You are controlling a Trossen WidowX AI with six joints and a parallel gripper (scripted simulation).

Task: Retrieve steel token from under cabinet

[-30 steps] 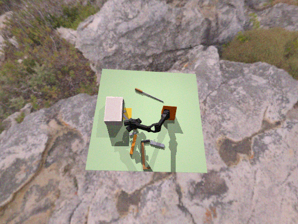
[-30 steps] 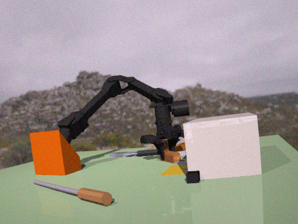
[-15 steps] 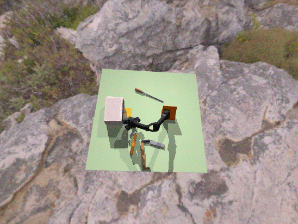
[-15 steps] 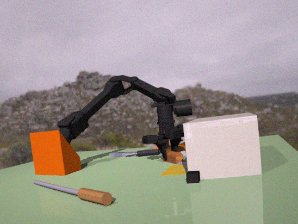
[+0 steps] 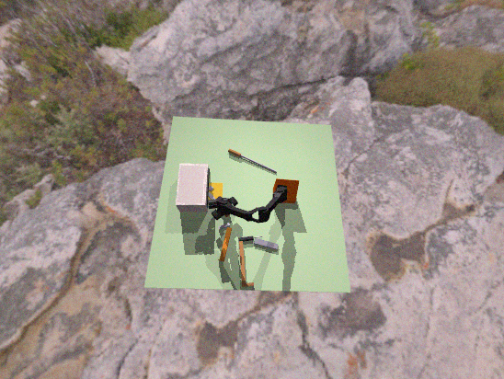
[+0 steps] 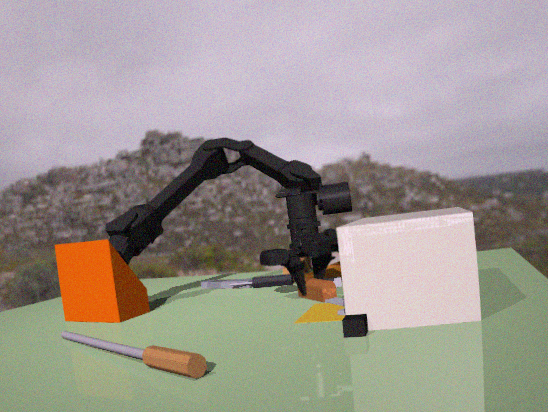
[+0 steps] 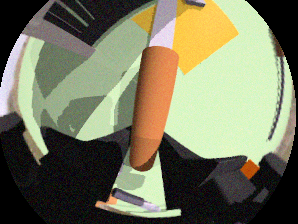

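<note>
Now: the orange bar 22 cm to the left of my gripper tip, 3 cm behind it and 1 cm above it. From my gripper tip the other things lie so: grey token: 17 cm to the right, 13 cm ahead; then grey bar: 30 cm behind, 19 cm to the left.
</note>
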